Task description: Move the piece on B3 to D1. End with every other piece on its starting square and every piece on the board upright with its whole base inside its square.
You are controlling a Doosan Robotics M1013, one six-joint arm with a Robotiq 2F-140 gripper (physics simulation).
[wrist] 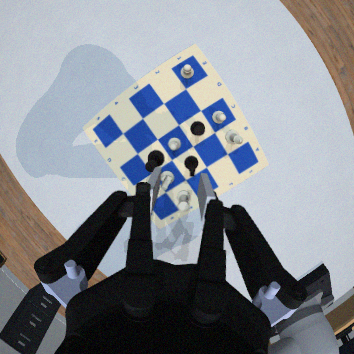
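Pixels of known places: gripper, fingertip midpoint: (179,180); arm's base, link origin: (296,312).
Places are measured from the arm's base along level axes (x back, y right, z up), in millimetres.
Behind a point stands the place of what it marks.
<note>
The black piece on B3 (191,162) @[x -592, y -72, z -1 mm] stands on a cream square, just beyond the fingertips in the view. D1 (205,94) @[x -662, y -6, z -29 mm] is a bare cream square between the white pieces on E1 (187,70) @[x -700, y -14, z 0 mm] and C1 (218,117) @[x -627, y -11, z 0 mm]. My gripper (179,180) @[x -588, y -92, z 33 mm] is partly open and empty, above the near part of the chessboard (95,128) @[x -710, y -175, z -29 mm]. White pieces on B4 (167,179) @[x -589, y -112, z 3 mm] and A4 (184,199) @[x -549, y -108, z -1 mm] show between its fingers, below them. The left finger partly overlaps the board near B4.
Black pieces stand on C2 (197,128) @[x -628, y -43, z 4 mm] and C4 (155,159) @[x -620, y -113, z -6 mm]. White pieces stand on C3 (174,144) @[x -625, y -79, z 1 mm] and B1 (233,137) @[x -594, y -6, z 0 mm]. The board lies on a pale round table top (295,210) @[x -398, y 60, z -35 mm], with wooden floor beyond its edge. Arm shadows fall left of the board.
</note>
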